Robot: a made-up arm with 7 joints.
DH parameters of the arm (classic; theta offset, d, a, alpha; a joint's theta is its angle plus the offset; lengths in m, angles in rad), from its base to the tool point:
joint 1: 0 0.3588 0 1.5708
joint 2: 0 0.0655 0 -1.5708
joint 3: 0 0.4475 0.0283 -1.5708
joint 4: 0 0.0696 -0.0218 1.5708
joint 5: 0 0.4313 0 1.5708
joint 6: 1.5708 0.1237 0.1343 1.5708
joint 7: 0 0.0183 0 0
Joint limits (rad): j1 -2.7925..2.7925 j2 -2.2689..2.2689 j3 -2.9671..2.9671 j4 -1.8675..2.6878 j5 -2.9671..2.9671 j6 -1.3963..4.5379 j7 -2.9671..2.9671
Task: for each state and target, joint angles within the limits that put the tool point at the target. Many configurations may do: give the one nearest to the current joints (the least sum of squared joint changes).
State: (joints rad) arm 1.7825 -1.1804 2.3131 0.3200 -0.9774 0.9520 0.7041
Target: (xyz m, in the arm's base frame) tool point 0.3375 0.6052 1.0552
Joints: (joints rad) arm 1.3727 -0.7844 2.2615 0.1289 -1.0434 1.2488 0.7041
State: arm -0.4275 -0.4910 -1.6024 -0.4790 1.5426 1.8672 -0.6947
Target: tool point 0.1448 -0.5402 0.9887
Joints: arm -0.9637 -0.7403 -1.5320 -0.0436 1.6422 2.1917 -0.6947
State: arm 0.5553 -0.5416 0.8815 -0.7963 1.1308 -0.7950 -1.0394
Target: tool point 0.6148 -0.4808 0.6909
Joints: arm 0.0936 -1.2139 1.4863 -1.4437 0.9377 -0.6400 -1.0394
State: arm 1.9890 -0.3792 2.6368 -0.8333 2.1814 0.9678 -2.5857
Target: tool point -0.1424 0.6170 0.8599
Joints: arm 2.1489 -0.2945 2.8338 -1.4382 2.0096 1.1666 -2.5857
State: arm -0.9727 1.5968 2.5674 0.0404 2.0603 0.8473 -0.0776
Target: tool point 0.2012 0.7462 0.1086
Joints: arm -1.4201 1.4787 2.2379 0.8287 1.9991 1.1869 -0.0776
